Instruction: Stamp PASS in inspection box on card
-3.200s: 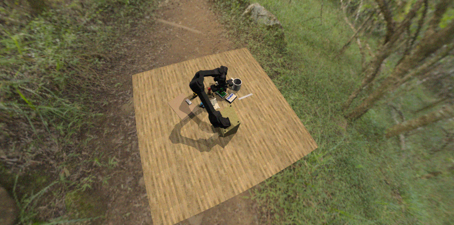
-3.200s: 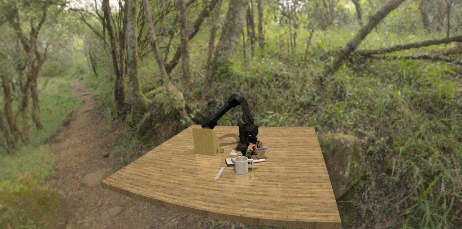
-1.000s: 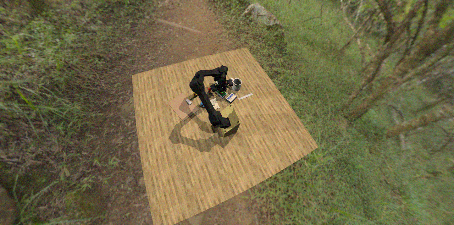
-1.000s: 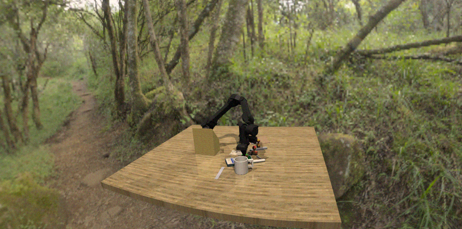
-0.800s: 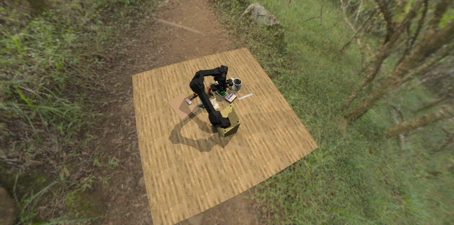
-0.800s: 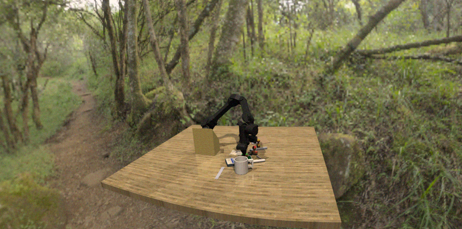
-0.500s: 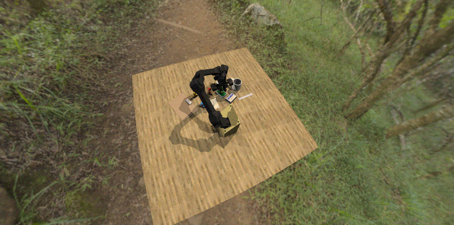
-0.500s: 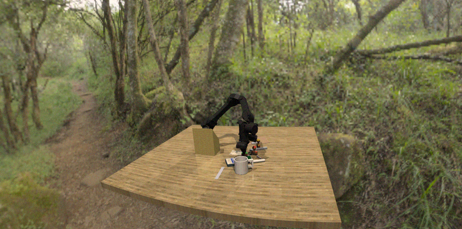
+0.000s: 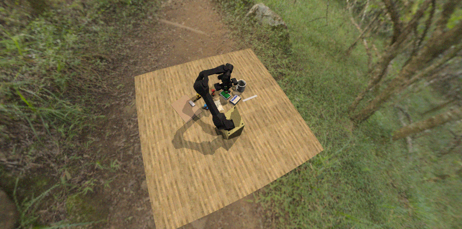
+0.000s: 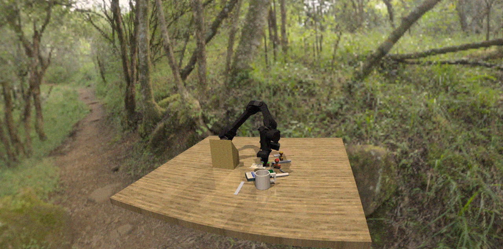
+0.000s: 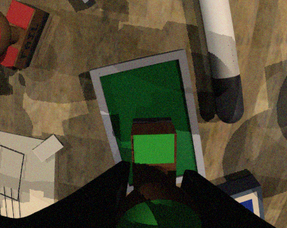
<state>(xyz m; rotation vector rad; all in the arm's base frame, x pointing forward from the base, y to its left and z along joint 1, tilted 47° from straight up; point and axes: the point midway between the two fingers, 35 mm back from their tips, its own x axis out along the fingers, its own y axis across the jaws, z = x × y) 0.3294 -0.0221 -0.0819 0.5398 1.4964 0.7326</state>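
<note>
Now: gripper tip 90 mm past the taped card, 100 mm to the right of it and 80 mm above it. Round my gripper tip: green ink pad (70 mm below); green-knobbed stamp (right at my gripper tip); tin labelled stamp pad blue (70 mm behind, 70 mm to the right, 60 mm below).
</note>
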